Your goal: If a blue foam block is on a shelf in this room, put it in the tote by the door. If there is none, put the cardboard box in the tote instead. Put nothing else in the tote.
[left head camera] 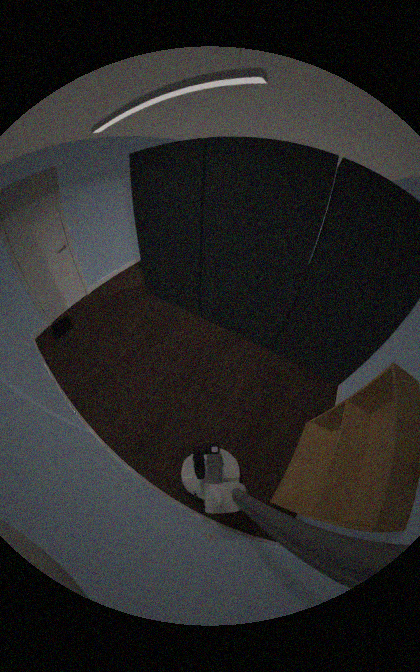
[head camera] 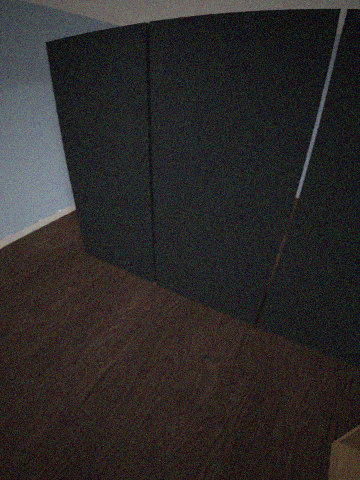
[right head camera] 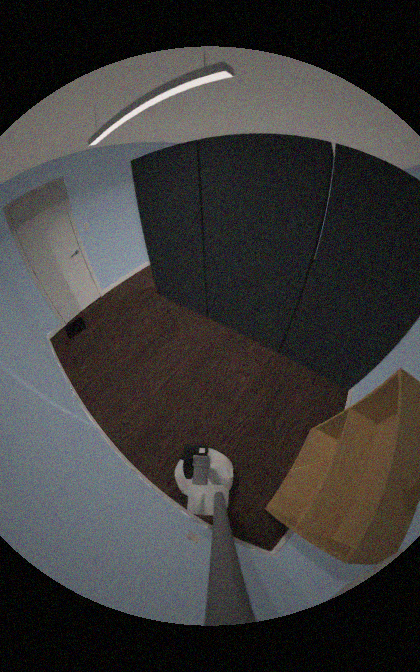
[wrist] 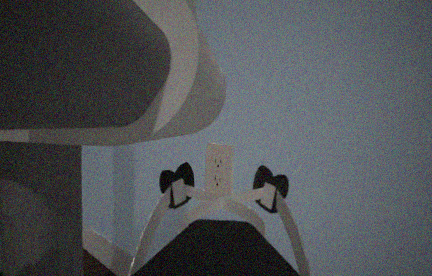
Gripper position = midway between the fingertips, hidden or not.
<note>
In view: my gripper [wrist: 223, 179], a tan wooden shelf unit [right head camera: 375, 516] and a white door [right head camera: 46, 236].
The tan wooden shelf unit also shows in the left head camera view [left head camera: 377, 504].
</note>
